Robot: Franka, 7 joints.
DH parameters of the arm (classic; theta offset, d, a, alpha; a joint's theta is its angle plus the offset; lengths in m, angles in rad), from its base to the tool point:
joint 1: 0 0.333 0 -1.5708
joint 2: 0 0 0 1.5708
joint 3: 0 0.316 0.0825 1.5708
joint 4: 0 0 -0.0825 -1.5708
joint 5: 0 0.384 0 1.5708
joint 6: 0 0 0.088 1.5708
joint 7: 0 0.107 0 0
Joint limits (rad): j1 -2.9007..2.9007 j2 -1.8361..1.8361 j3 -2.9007..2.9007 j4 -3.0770..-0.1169 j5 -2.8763..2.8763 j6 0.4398..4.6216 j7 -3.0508..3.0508
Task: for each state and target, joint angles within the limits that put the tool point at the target. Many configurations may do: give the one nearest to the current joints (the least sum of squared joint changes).
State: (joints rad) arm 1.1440 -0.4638 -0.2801 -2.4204 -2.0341 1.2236 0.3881
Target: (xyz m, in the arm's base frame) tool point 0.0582 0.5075 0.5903
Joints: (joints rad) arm 1.5246 -0.1581 0.1228 -2.1967 -2.1607 1.3822 0.3881
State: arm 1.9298 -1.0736 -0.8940 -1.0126 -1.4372 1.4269 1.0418
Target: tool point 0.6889 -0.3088 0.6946
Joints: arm 2.2959 -1.2340 -1.0230 -0.6560 -1.5990 1.9682 1.0418
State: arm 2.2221 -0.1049 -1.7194 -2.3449 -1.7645 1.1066 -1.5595
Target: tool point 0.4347 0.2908 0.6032
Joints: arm 2.3847 0.0570 -1.5760 -1.9854 -1.8825 1.0941 -1.5595
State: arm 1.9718 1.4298 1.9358 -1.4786 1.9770 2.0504 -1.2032
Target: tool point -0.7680 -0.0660 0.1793
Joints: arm 2.4348 1.8361 1.4973 -1.2724 2.0188 2.1786 -1.2032
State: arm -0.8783 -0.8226 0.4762 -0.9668 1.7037 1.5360 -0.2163
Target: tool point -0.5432 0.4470 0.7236
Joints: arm -0.3709 -1.2674 0.4843 -0.6042 1.7805 1.4555 -0.2163
